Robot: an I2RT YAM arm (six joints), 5 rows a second.
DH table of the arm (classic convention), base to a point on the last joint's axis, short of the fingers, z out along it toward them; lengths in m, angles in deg. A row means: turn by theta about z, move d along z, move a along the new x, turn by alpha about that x. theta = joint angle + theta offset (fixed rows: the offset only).
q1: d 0.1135  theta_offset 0  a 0.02  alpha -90
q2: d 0  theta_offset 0  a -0.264  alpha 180
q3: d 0  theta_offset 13.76  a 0.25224  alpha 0
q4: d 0  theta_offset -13.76  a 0.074  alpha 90
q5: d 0  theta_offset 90  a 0  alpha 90
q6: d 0.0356  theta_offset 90  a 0  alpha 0
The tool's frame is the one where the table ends.
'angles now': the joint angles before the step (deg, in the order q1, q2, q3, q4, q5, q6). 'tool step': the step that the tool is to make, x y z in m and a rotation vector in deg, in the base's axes. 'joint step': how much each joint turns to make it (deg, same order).
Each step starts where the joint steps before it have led.
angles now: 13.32, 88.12, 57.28, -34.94, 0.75, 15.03
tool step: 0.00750, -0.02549, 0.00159, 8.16, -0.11, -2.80
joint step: -6.10, 0.00, 0.00, 1.59, -8.65, 0.41
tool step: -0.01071, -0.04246, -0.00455, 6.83, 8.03, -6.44
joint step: -9.11, 0.00, -0.01, -7.66, -7.65, 0.24
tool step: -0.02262, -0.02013, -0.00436, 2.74, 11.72, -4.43
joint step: -4.76, 0.00, 0.01, -11.88, -1.88, 0.09
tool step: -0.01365, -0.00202, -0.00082, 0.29, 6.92, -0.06
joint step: -0.75, 0.00, -0.02, -7.10, 0.52, -0.75
